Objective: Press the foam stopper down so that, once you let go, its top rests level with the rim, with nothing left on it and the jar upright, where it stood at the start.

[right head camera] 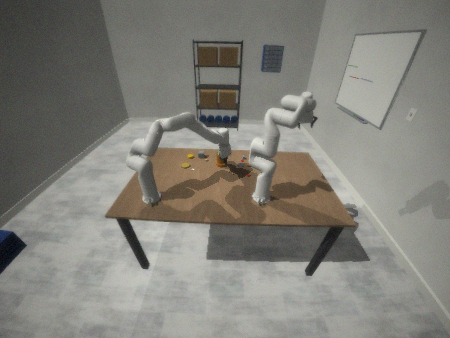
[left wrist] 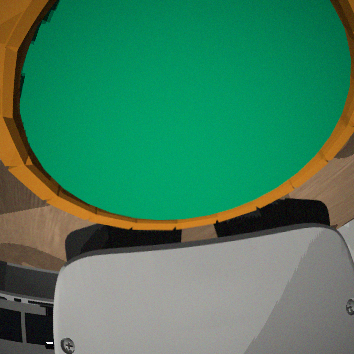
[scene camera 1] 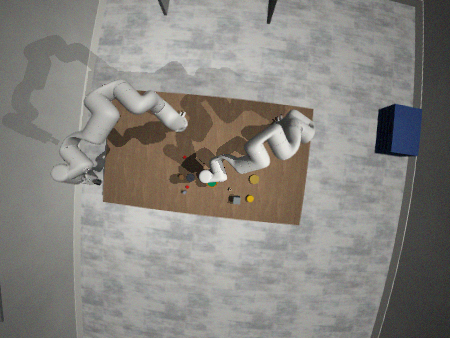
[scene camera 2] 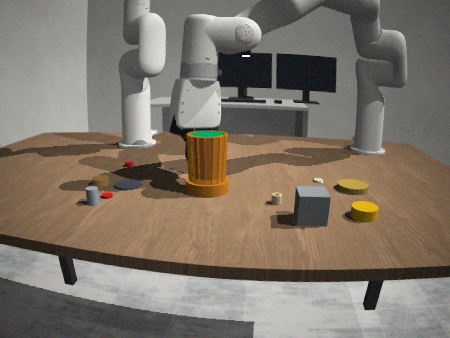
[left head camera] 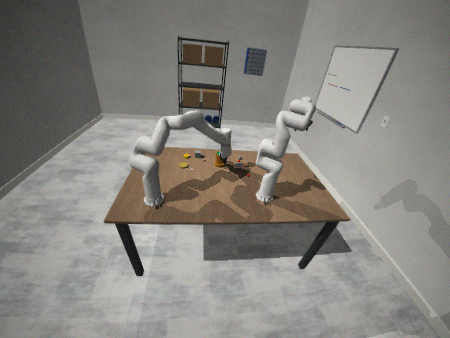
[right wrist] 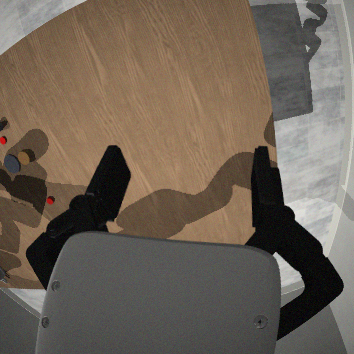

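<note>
The orange ribbed jar (scene camera 2: 207, 162) (left head camera: 218, 162) stands upright on the table. The green foam stopper (scene camera 2: 207, 134) (left wrist: 185, 110) (scene camera 1: 212, 184) fills its mouth. Its top looks about level with the rim, and a thin dark strip of inner wall shows at the left in the left wrist view. Nothing lies on the visible green top. My left gripper (left wrist: 198, 233) points down beside the jar, on the side toward the arm bases. Its fingers are drawn close together; the tips are hidden behind the jar. My right gripper (right wrist: 186, 159) (scene camera 1: 95, 181) is open and empty, high beyond the table's edge.
In scene camera 2, a grey block (scene camera 2: 312, 206), a yellow disc (scene camera 2: 364, 211), an olive disc (scene camera 2: 352, 186) and a small beige cylinder (scene camera 2: 276, 198) lie right of the jar. A dark disc (scene camera 2: 128, 184), brown piece (scene camera 2: 100, 180), grey cylinder (scene camera 2: 92, 195) and red discs lie left.
</note>
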